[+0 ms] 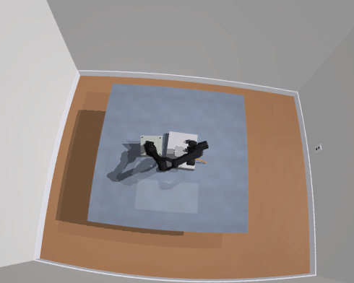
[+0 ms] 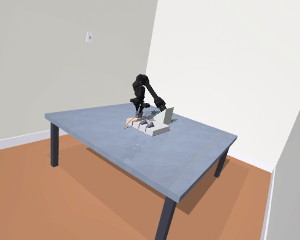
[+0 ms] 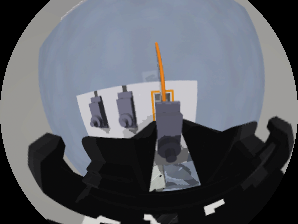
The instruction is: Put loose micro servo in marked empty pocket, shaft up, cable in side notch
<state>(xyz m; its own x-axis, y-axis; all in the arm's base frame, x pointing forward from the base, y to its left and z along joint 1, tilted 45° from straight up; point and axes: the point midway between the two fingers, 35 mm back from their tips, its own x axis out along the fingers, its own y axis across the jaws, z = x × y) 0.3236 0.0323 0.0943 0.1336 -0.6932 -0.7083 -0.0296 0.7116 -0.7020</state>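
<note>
Now: gripper tip 11 cm past the white robot deck, 10 cm above it and 7 cm to the right of it.
</note>
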